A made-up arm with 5 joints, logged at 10 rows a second.
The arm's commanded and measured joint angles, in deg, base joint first. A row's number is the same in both.
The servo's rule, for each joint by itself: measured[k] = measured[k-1] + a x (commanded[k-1-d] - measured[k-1]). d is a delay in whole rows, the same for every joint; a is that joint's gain. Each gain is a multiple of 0.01, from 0.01 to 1. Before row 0 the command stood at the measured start. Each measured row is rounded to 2 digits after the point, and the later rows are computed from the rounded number. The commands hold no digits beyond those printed.
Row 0, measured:
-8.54, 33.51, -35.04, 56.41, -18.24
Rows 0 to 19, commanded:
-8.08, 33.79, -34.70, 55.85, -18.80
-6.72, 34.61, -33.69, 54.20, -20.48
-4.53, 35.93, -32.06, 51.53, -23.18
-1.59, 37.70, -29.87, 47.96, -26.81
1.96, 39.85, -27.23, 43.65, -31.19
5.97, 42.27, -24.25, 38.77, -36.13
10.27, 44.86, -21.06, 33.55, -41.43
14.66, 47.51, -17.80, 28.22, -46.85
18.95, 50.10, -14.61, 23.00, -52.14
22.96, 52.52, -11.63, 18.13, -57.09
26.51, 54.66, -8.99, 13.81, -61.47
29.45, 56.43, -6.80, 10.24, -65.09
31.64, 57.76, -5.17, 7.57, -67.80
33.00, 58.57, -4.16, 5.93, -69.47
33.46, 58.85, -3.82, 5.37, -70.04
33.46, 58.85, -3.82, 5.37, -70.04
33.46, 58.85, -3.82, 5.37, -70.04
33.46, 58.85, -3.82, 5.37, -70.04
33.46, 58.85, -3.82, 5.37, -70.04
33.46, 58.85, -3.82, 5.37, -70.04
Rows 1 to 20, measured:
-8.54, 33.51, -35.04, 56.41, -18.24
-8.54, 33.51, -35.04, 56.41, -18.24
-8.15, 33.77, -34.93, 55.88, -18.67
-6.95, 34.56, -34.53, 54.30, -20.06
-4.92, 35.85, -33.74, 51.70, -22.46
-2.12, 37.59, -32.50, 48.18, -25.81
1.31, 39.71, -30.81, 43.92, -29.95
5.22, 42.12, -28.71, 39.08, -34.71
9.46, 44.70, -26.26, 33.88, -39.88
13.83, 47.34, -23.55, 28.56, -45.25
18.13, 49.93, -20.69, 23.33, -50.56
22.19, 52.36, -17.79, 18.44, -55.59
25.82, 54.52, -14.97, 14.09, -60.12
28.87, 56.32, -12.36, 10.47, -63.95
31.20, 57.67, -10.06, 7.74, -66.91
32.71, 58.52, -8.17, 6.04, -68.88
33.34, 58.83, -6.78, 5.41, -69.77
33.44, 58.85, -5.83, 5.37, -69.98
33.46, 58.85, -5.19, 5.37, -70.03
33.46, 58.85, -4.75, 5.37, -70.04
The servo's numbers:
d 2
a 0.84 0.94 0.32 0.94 0.77

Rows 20 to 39, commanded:
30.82, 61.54, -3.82, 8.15, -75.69
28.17, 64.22, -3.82, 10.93, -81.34
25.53, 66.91, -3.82, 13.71, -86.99
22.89, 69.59, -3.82, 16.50, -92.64
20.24, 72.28, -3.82, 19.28, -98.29
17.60, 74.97, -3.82, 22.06, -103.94
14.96, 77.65, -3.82, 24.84, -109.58
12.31, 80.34, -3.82, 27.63, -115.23
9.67, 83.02, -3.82, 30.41, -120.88
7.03, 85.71, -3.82, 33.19, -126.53
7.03, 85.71, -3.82, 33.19, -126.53
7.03, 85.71, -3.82, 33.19, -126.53
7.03, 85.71, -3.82, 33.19, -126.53
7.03, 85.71, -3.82, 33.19, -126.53
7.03, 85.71, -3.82, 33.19, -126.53
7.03, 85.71, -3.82, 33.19, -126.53
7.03, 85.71, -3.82, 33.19, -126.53
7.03, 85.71, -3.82, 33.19, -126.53
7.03, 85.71, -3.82, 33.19, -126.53
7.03, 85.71, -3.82, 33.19, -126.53
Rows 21 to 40, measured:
33.46, 58.85, -4.45, 5.37, -70.04
33.46, 58.85, -4.25, 5.37, -70.04
31.24, 61.38, -4.11, 7.98, -74.39
28.66, 64.05, -4.02, 10.75, -79.74
26.03, 66.74, -3.96, 13.53, -85.32
23.39, 69.42, -3.92, 16.32, -90.96
20.74, 72.11, -3.89, 19.10, -96.60
18.10, 74.80, -3.87, 21.88, -102.25
15.46, 77.48, -3.85, 24.66, -107.89
12.81, 80.17, -3.84, 27.45, -113.54
10.17, 82.85, -3.83, 30.23, -119.19
7.53, 85.54, -3.83, 33.01, -124.84
7.11, 85.70, -3.83, 33.18, -126.14
7.04, 85.71, -3.83, 33.19, -126.44
7.03, 85.71, -3.83, 33.19, -126.51
7.03, 85.71, -3.83, 33.19, -126.53
7.03, 85.71, -3.83, 33.19, -126.53
7.03, 85.71, -3.83, 33.19, -126.53
7.03, 85.71, -3.83, 33.19, -126.53
7.03, 85.71, -3.83, 33.19, -126.53

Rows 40 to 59, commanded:
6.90, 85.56, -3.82, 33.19, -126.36
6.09, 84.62, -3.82, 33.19, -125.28
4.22, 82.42, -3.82, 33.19, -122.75
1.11, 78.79, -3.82, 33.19, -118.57
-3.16, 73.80, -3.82, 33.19, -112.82
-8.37, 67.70, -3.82, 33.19, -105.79
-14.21, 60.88, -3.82, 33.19, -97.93
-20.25, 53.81, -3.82, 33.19, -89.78
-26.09, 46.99, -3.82, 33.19, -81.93
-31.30, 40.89, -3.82, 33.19, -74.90
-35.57, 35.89, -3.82, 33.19, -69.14
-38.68, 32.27, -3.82, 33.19, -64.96
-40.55, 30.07, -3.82, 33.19, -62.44
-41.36, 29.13, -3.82, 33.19, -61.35
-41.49, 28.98, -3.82, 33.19, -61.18
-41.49, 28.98, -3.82, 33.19, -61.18
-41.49, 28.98, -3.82, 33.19, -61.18
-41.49, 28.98, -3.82, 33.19, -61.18
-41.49, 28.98, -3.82, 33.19, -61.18
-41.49, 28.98, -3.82, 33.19, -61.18
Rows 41 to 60, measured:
7.03, 85.71, -3.83, 33.19, -126.53
7.03, 85.71, -3.83, 33.19, -126.53
6.92, 85.57, -3.83, 33.19, -126.40
6.22, 84.68, -3.83, 33.19, -125.54
4.54, 82.56, -3.83, 33.19, -123.39
1.66, 79.02, -3.83, 33.19, -119.68
-2.39, 74.11, -3.83, 33.19, -114.40
-7.41, 68.08, -3.83, 33.19, -107.77
-13.12, 61.31, -3.83, 33.19, -100.19
-19.11, 54.26, -3.83, 33.19, -92.17
-24.97, 47.43, -3.83, 33.19, -84.29
-30.29, 41.28, -3.83, 33.19, -77.06
-34.73, 36.21, -3.83, 33.19, -70.96
-38.05, 32.51, -3.83, 33.19, -66.34
-40.15, 30.22, -3.83, 33.19, -63.34
-41.17, 29.20, -3.83, 33.19, -61.81
-41.44, 28.99, -3.83, 33.19, -61.32
-41.48, 28.98, -3.83, 33.19, -61.21
-41.49, 28.98, -3.83, 33.19, -61.19
-41.49, 28.98, -3.83, 33.19, -61.18

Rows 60 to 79, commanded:
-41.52, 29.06, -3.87, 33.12, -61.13
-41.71, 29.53, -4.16, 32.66, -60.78
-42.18, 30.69, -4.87, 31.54, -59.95
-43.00, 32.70, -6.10, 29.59, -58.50
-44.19, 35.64, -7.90, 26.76, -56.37
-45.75, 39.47, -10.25, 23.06, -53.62
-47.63, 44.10, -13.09, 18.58, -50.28
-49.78, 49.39, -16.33, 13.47, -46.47
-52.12, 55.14, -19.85, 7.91, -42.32
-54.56, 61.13, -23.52, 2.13, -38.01
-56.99, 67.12, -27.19, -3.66, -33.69
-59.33, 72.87, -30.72, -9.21, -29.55
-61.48, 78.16, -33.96, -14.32, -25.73
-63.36, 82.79, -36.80, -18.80, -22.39
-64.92, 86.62, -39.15, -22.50, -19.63
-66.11, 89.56, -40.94, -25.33, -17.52
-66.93, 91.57, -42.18, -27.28, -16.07
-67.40, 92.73, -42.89, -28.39, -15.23
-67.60, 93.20, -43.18, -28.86, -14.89
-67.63, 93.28, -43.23, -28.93, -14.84
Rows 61 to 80, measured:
-41.49, 28.98, -3.83, 33.19, -61.18
-41.49, 28.98, -3.83, 33.19, -61.18
-41.52, 29.06, -3.84, 33.12, -61.14
-41.68, 29.50, -3.94, 32.69, -60.86
-42.10, 30.62, -4.24, 31.61, -60.16
-42.86, 32.58, -4.84, 29.71, -58.88
-43.98, 35.46, -5.82, 26.94, -56.95
-45.47, 39.23, -7.24, 23.29, -54.39
-47.28, 43.81, -9.11, 18.86, -51.23
-49.38, 49.06, -11.42, 13.79, -47.56
-51.68, 54.78, -14.12, 8.26, -43.53
-54.10, 60.75, -17.13, 2.50, -39.28
-56.53, 66.74, -20.35, -3.29, -34.98
-58.88, 72.50, -23.67, -8.85, -30.80
-61.06, 77.82, -26.96, -13.99, -26.90
-62.99, 82.49, -30.11, -18.51, -23.43
-64.61, 86.37, -33.00, -22.26, -20.50
-65.87, 89.37, -35.54, -25.15, -18.21
-66.76, 91.44, -37.66, -27.15, -16.56
-67.30, 92.65, -39.33, -28.32, -15.54

